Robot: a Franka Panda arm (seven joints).
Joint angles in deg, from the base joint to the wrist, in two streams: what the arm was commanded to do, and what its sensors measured. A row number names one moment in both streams.
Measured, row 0:
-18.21 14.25 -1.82 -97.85 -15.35 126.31 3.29
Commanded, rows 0 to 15:
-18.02 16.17 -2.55 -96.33 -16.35 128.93 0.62
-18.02 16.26 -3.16 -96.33 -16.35 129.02 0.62
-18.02 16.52 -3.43 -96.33 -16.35 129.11 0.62
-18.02 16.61 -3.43 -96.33 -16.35 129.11 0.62
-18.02 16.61 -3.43 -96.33 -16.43 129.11 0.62
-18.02 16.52 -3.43 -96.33 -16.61 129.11 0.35
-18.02 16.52 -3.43 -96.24 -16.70 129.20 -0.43
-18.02 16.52 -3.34 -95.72 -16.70 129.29 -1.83
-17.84 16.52 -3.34 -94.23 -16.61 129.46 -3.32
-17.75 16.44 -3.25 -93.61 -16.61 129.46 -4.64
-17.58 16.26 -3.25 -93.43 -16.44 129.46 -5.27
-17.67 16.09 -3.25 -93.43 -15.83 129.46 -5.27
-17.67 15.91 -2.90 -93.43 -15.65 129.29 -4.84
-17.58 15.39 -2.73 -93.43 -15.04 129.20 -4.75
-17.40 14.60 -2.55 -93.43 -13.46 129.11 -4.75
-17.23 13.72 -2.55 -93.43 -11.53 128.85 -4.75
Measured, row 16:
-17.58 15.78 -3.04 -93.66 -15.08 129.16 -4.15
